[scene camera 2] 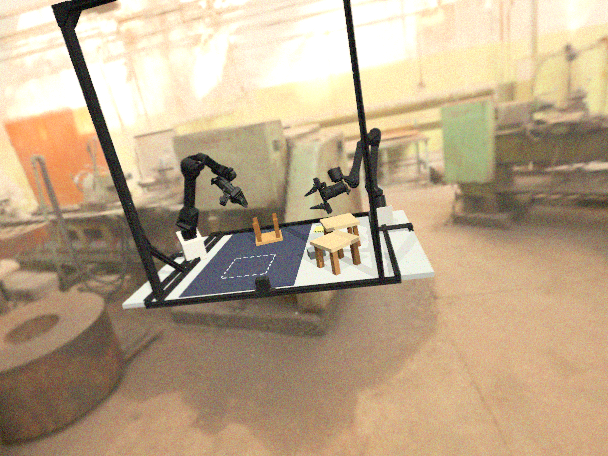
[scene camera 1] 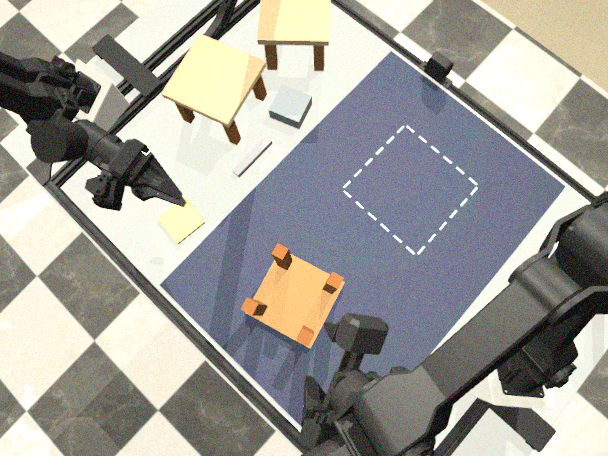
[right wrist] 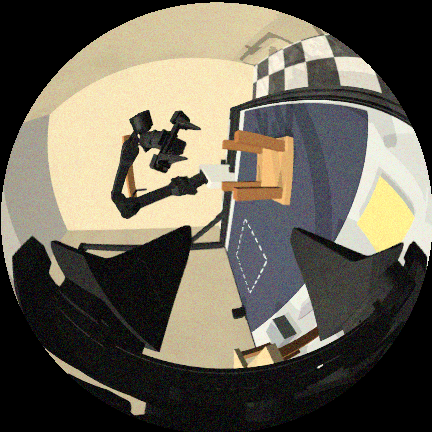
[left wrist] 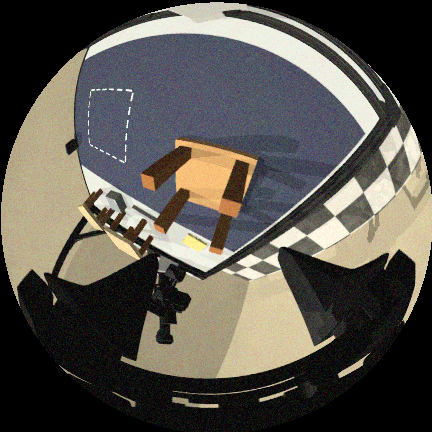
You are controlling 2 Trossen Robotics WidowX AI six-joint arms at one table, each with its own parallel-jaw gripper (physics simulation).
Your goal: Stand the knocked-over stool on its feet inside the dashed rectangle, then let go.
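Places are measured from the left arm's base along level axes (x right, y ahead, z up), in centimetres.
Pixels of known places: left gripper, fingertip midpoint: point(scene camera 2: 247, 206) point(scene camera 1: 317, 350) point(right wrist: 193, 142) point(left wrist: 218, 257); right gripper, fingertip midpoint: point(scene camera 2: 306, 202) point(scene camera 1: 183, 201) point(right wrist: 243, 233) point(left wrist: 165, 279); left arm's base at its link origin: point(scene camera 2: 189, 235) point(scene camera 1: 519, 376) point(right wrist: 203, 176); right arm's base at its link origin: point(scene camera 2: 379, 208) point(scene camera 1: 83, 92) point(left wrist: 163, 273).
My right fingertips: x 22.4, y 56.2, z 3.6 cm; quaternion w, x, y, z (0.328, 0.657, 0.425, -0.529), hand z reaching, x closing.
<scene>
For each thing: its top centre in the pictures, then the offset to it from my right fingertips. "pt": a spot on its surface instead. Level surfaces: height alone.
- knocked-over stool, top centre: point(left wrist: 184, 221) point(scene camera 1: 292, 293) point(right wrist: 227, 164) point(scene camera 2: 264, 218) dx -12.8, dy -19.2, dz -4.7 cm
- dashed rectangle at a spot on its surface: point(right wrist: 265, 261) point(scene camera 2: 275, 254) pt dx +10.3, dy -26.7, dz -16.1 cm
- mat at its surface level: dz -16.1 cm
- grey block at its top centre: point(scene camera 1: 290, 102) point(right wrist: 273, 334) point(left wrist: 112, 204) point(scene camera 2: 315, 248) dx +26.5, dy -14.0, dz -13.1 cm
- lilac bar at its top centre: point(right wrist: 307, 306) point(scene camera 1: 252, 155) point(left wrist: 142, 215) dx +15.0, dy -7.3, dz -15.0 cm
- yellow square at a spot on its surface: point(right wrist: 387, 215) point(scene camera 1: 178, 222) pt dx -0.2, dy +5.7, dz -15.6 cm
The knocked-over stool point(scene camera 1: 295, 300) point(scene camera 2: 270, 239) point(left wrist: 202, 175) point(right wrist: 286, 170) is upside down on the blue mat, seat down and four legs up. It is outside the dashed rectangle point(scene camera 1: 477, 187) point(scene camera 2: 275, 254) point(left wrist: 132, 91) point(right wrist: 266, 260), which has no stool in it. My left gripper point(scene camera 1: 317, 352) point(scene camera 2: 244, 200) point(left wrist: 218, 257) point(right wrist: 193, 142) is wide open and empty, above the mat beside the stool; its camera block partly hides one finger in scene camera 1. My right gripper point(scene camera 1: 184, 202) point(scene camera 2: 308, 201) point(right wrist: 243, 233) is open and empty, above the table near the yellow square.
Two upright pale stools point(scene camera 1: 215, 80) point(scene camera 1: 295, 20) stand on the white table off the mat point(scene camera 1: 300, 200). A grey block point(scene camera 1: 290, 106), a lilac bar point(scene camera 1: 253, 158) and a yellow square point(scene camera 1: 181, 222) point(right wrist: 387, 215) lie near them. A black frame surrounds the table.
</scene>
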